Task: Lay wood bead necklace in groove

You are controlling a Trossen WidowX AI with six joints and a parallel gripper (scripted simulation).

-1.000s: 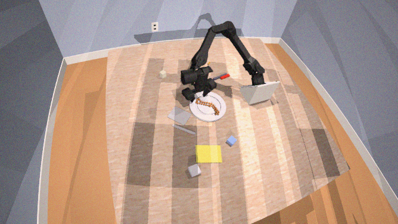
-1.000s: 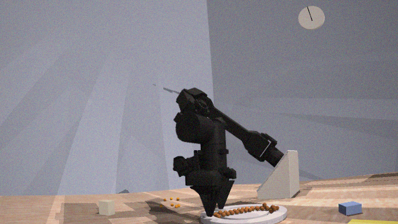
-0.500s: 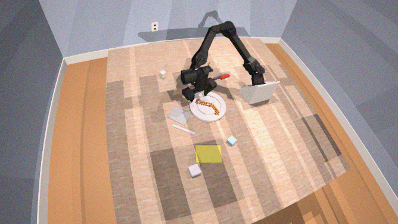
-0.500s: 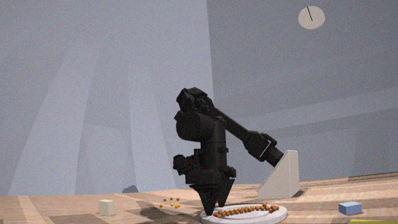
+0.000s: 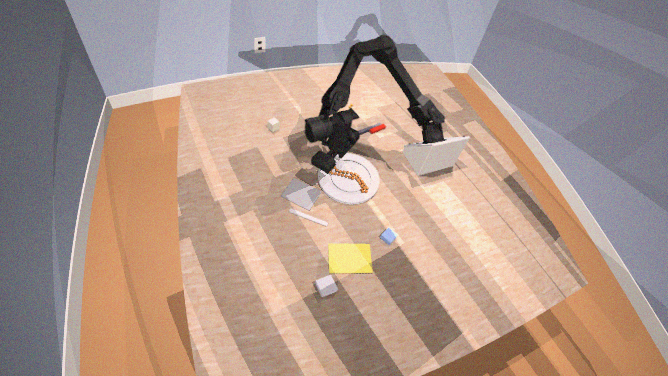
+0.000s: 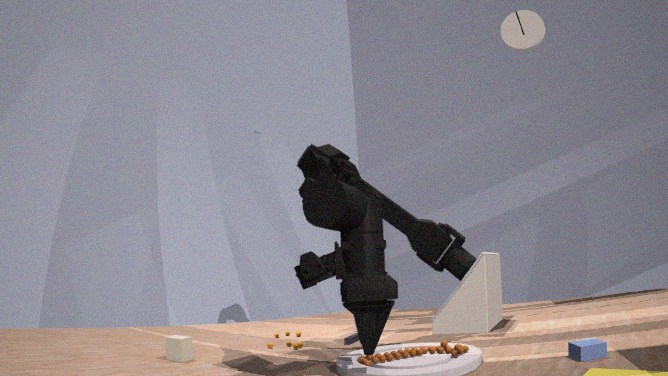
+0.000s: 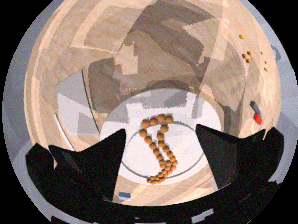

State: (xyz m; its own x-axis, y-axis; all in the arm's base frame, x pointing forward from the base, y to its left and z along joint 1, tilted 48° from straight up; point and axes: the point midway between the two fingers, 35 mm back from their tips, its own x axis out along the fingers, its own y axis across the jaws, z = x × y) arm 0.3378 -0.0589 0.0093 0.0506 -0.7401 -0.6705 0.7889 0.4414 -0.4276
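My gripper tip is 120 mm short of the grey sheet, 60 mm to the right of it and 30 mm above it. Round my gripper tip: stick 150 mm to the left, 130 mm ahead, 30 mm below; then red-tipped tool 220 mm behind, 150 mm to the right, 20 mm below; then beige cube 240 mm to the right, 140 mm ahead, 10 mm below.
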